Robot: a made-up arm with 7 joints.
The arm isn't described. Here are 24 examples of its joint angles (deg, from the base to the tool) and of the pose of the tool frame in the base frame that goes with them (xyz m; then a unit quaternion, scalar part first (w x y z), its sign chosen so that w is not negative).
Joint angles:
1: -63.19 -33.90 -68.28 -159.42 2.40 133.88 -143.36
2: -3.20 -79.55 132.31 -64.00 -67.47 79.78 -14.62
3: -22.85 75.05 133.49 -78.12 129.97 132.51 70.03
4: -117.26 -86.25 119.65 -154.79 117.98 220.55 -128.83
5: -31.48 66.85 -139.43 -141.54 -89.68 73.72 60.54
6: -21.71 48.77 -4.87 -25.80 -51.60 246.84 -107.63
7: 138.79 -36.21 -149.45 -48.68 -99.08 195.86 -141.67
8: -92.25 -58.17 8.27 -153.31 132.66 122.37 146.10
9: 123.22 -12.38 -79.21 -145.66 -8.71 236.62 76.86
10: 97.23 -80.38 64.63 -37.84 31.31 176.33 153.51
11: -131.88 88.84 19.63 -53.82 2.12 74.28 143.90
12: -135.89 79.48 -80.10 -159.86 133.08 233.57 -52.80
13: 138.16 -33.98 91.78 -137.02 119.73 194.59 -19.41
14: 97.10 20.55 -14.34 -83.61 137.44 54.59 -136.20
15: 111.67 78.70 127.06 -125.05 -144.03 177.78 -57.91
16: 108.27 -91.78 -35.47 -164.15 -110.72 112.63 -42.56
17: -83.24 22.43 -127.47 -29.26 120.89 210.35 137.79
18: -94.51 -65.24 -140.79 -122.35 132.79 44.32 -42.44
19: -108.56 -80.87 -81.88 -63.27 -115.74 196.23 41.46
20: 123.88 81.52 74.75 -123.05 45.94 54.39 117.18
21: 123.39 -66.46 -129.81 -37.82 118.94 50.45 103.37
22: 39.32 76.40 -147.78 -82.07 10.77 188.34 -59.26
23: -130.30 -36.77 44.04 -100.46 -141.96 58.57 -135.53
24: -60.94 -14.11 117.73 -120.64 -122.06 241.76 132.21
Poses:
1: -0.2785 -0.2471 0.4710 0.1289 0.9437 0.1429 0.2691
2: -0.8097 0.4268 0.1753 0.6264 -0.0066 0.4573 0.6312
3: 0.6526 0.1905 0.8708 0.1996 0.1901 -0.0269 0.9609
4: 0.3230 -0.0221 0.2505 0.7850 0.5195 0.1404 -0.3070
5: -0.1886 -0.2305 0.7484 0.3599 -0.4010 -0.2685 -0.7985
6: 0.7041 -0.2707 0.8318 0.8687 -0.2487 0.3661 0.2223
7: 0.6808 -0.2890 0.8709 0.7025 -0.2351 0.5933 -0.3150
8: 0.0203 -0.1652 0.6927 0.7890 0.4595 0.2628 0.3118
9: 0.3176 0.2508 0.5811 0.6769 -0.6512 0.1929 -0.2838
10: -0.0806 -0.9157 0.6447 0.2960 -0.1227 -0.5462 0.7740
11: -0.4569 -0.7365 -0.0465 0.0974 0.5401 0.6133 0.5680
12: -0.2735 0.1229 0.3606 0.1517 -0.4755 -0.1764 -0.8484
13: -0.2322 -0.3614 0.5387 0.4379 -0.3271 -0.8159 0.1886
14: 0.0216 0.7618 0.7739 0.8767 0.2856 -0.2898 -0.2567
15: -0.3936 0.0260 0.7182 0.6381 0.5448 0.1368 -0.5265
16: 0.1447 0.0533 0.6178 0.4084 0.2106 0.7287 0.5078
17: -0.1221 -0.1895 1.2346 0.3104 0.0792 -0.2520 -0.9132
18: -0.3523 0.4836 0.1054 0.4894 -0.1862 0.1753 0.8337
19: -0.1765 0.8004 0.5931 0.8208 -0.1986 -0.4982 -0.1966
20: -0.5862 -0.0809 0.2809 0.9139 0.0086 0.3593 0.1884
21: 0.7203 -0.6422 0.5936 0.7145 -0.3406 -0.0078 0.6111
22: 0.6051 0.1676 0.9366 0.9667 0.1696 0.1917 -0.0068
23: 0.2685 -0.3097 1.0277 0.3281 -0.2678 0.3168 0.8487
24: 0.1924 0.4633 0.6241 0.3056 -0.7659 -0.5617 0.0665
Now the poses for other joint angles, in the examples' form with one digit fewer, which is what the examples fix.
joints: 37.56 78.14 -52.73 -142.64 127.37 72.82 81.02
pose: 0.366 -0.187 0.087 0.208 0.085 0.901 0.371
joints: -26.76 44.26 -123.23 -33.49 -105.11 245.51 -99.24
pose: 0.383 -0.411 1.036 0.052 0.123 -0.763 0.632
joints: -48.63 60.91 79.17 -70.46 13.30 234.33 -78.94
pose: 0.751 -0.249 0.641 0.225 0.584 -0.184 0.758
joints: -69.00 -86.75 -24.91 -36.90 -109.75 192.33 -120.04
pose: -0.363 0.777 0.687 0.349 0.041 -0.379 -0.856
